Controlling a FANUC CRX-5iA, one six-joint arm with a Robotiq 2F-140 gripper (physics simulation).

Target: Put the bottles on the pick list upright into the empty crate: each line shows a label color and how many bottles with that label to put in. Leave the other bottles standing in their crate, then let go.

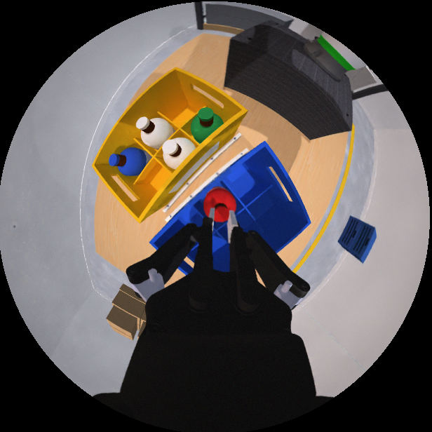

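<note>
My gripper point(220, 216) is shut on a red bottle point(220, 197) at its neck, over the blue crate point(287, 227). How deep the bottle hangs is hard to tell. The blue crate has dividers; its near part is hidden by the gripper, and no other bottle shows in its visible compartments. The yellow crate point(117, 192) stands at the left of it. In it stand a blue bottle point(132, 161), a white bottle point(159, 134), a second white bottle point(180, 154) and a green bottle point(207, 128), all upright. The pick list's text does not show.
A large dark ribbed box point(280, 75) stands at the back right of the wooden table point(210, 47). White strips point(202, 183) lie between the two crates. A small blue crate point(357, 239) is on the floor at the right, brown boxes point(126, 311) at the lower left.
</note>
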